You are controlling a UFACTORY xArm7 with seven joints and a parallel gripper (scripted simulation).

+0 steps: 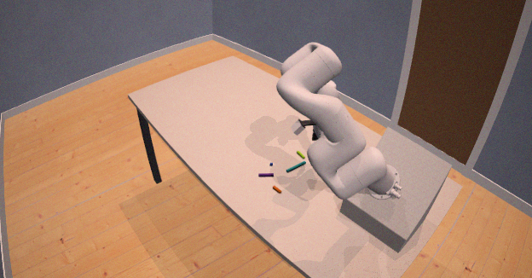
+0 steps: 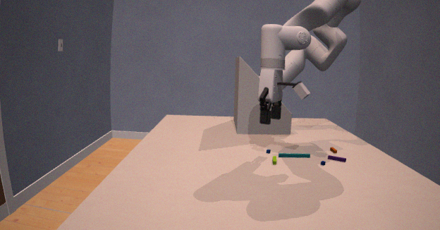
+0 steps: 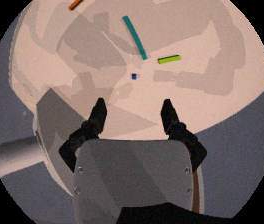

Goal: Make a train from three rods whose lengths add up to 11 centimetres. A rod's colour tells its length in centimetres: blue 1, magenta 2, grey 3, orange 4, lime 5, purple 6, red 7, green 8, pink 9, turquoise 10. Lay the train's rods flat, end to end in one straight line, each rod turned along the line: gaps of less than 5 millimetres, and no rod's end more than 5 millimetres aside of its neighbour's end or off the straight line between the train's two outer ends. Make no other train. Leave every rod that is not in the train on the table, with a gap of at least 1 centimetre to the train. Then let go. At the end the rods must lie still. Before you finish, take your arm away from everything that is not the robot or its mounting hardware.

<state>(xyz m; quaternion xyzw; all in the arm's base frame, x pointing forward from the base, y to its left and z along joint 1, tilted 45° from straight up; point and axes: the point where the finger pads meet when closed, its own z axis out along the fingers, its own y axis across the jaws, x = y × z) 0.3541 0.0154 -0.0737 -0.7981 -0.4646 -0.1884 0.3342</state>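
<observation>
Now: hand 230 mm to the right of the orange rod and 110 mm above it. Round my hand: turquoise rod (50 mm ahead, 80 mm to the left, 110 mm below); then purple rod (90 mm ahead, 210 mm to the left, 110 mm below); then lime rod (90 mm ahead, 10 mm to the left, 110 mm below).
</observation>
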